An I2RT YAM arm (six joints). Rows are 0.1 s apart.
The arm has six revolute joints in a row. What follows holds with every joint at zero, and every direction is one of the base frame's. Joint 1 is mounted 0.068 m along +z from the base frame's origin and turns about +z. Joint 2 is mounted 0.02 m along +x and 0.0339 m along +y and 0.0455 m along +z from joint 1 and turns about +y. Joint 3 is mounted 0.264 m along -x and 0.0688 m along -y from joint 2 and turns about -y. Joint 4 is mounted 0.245 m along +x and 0.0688 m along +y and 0.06 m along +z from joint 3 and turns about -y. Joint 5 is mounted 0.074 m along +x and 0.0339 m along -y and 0.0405 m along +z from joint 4 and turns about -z. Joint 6 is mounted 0.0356 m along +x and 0.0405 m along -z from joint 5 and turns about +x. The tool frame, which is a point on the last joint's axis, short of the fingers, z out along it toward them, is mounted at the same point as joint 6; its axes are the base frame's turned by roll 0, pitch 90 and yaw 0 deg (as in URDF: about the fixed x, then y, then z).
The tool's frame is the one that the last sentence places.
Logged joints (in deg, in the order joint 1, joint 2, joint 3, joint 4, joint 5, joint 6), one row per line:
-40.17 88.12 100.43 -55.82 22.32 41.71
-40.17 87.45 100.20 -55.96 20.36 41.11
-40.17 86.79 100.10 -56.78 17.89 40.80
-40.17 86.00 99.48 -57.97 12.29 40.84
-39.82 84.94 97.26 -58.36 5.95 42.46
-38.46 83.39 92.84 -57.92 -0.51 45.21
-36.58 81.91 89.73 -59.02 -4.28 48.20
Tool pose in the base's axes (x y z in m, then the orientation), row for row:
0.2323 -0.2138 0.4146 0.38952 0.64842 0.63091 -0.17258
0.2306 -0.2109 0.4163 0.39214 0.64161 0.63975 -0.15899
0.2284 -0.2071 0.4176 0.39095 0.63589 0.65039 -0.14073
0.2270 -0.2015 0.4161 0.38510 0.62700 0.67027 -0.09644
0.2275 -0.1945 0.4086 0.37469 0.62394 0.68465 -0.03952
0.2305 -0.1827 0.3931 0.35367 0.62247 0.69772 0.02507
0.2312 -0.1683 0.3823 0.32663 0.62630 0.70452 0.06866
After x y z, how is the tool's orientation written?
As a quaternion, w x y z.
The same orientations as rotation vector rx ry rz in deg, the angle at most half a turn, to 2 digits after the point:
94.45 91.89 -25.14
93.34 93.07 -23.13
92.56 94.67 -20.48
91.52 97.83 -14.08
91.52 100.42 -5.80
92.22 103.37 3.71
94.01 105.75 10.31

